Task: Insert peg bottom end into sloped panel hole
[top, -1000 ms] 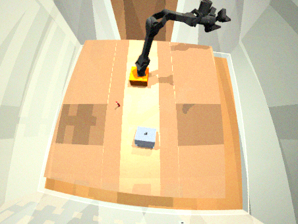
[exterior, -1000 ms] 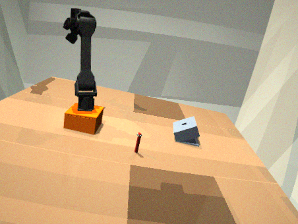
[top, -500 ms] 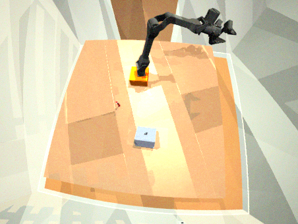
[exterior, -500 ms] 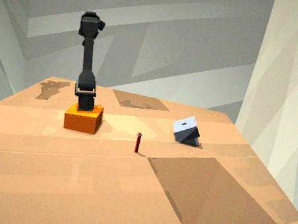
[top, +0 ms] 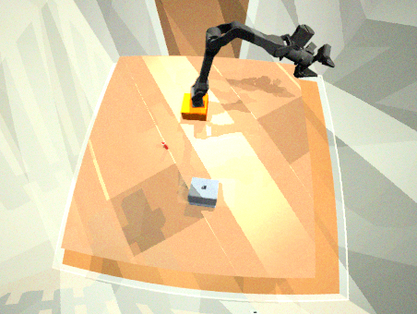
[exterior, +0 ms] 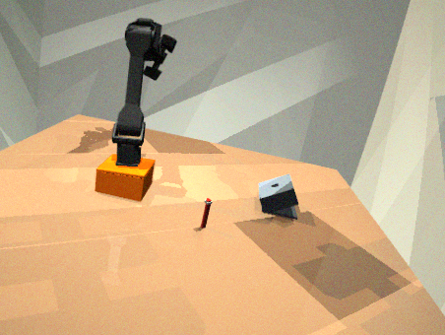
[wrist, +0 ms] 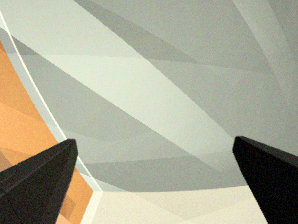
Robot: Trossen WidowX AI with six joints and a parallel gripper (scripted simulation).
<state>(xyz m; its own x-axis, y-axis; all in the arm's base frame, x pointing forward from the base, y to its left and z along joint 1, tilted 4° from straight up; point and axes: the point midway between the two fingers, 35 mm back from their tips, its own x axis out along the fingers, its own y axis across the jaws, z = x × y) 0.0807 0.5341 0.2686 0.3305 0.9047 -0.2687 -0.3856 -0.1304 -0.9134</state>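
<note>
My gripper tip is now 76 cm to the left of the dark red peg, 28 cm above it and 15 cm short of it. From my gripper tip the other things lie so: grey sloped panel: 59 cm to the right, 40 cm ahead, 29 cm below.
</note>
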